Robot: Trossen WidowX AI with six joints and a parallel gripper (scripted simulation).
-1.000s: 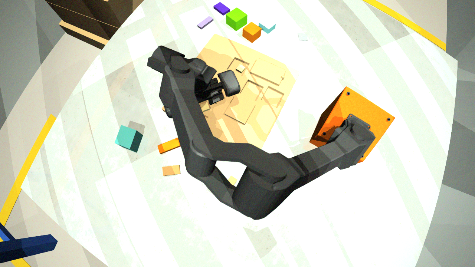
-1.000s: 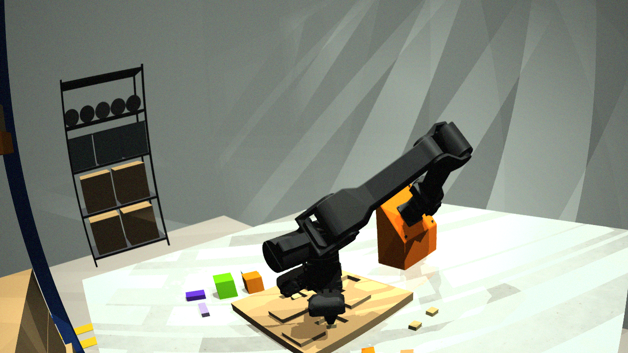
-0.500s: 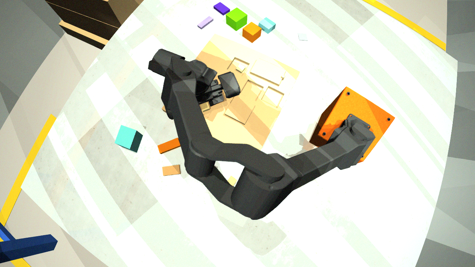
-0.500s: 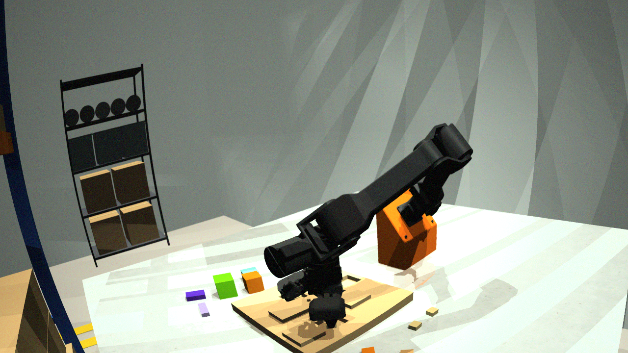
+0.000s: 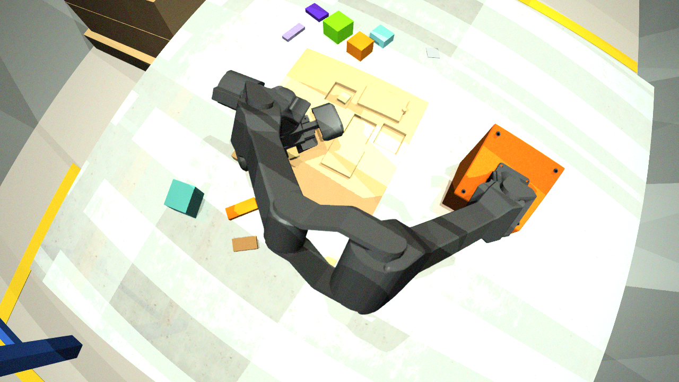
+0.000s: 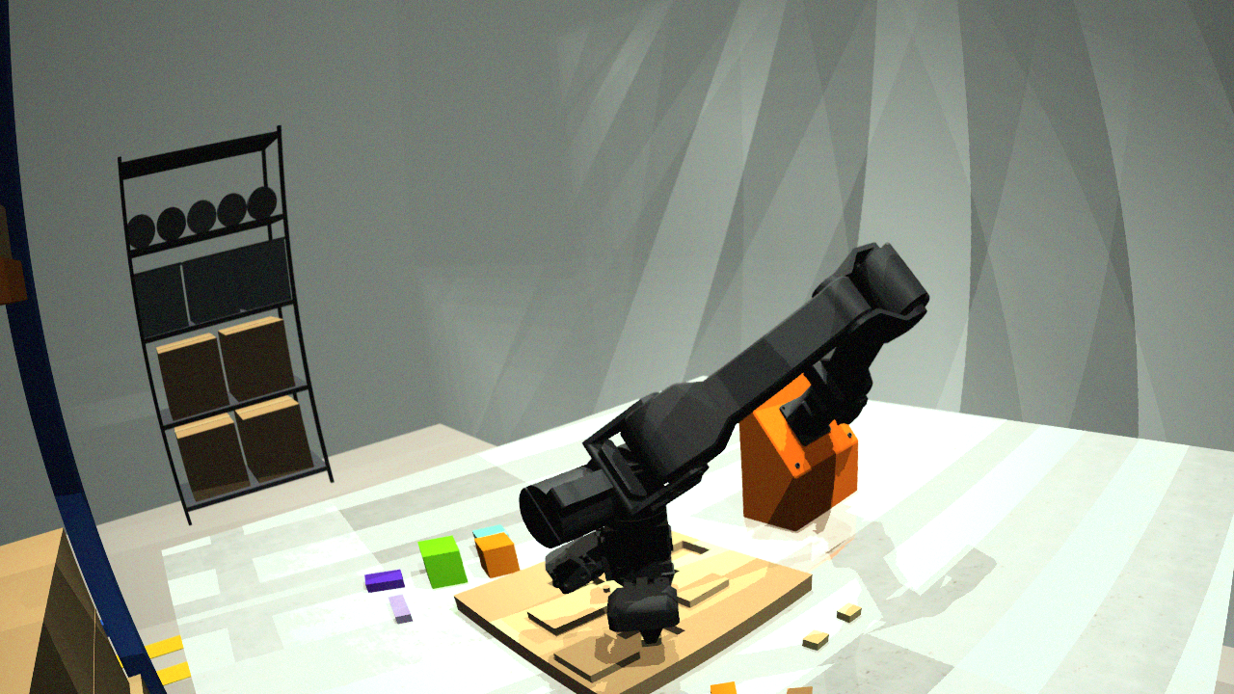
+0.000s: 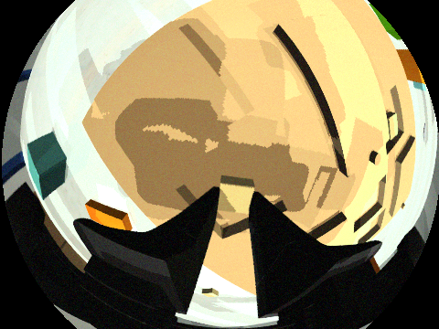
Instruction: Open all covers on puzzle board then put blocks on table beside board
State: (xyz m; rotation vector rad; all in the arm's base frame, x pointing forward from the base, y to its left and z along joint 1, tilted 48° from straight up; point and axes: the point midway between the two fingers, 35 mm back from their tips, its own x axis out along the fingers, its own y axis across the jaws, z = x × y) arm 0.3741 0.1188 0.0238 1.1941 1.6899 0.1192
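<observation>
My gripper tip is 140 mm past the grey tile, 380 mm to the left of it and 10 mm above it. Round my gripper tip: tan slab (10 mm behind, 200 mm to the left, 10 mm below); then teal cube (140 mm ahead, 190 mm to the left, 10 mm above); then orange flat piece (30 mm ahead, 140 mm to the left, 10 mm below).
</observation>
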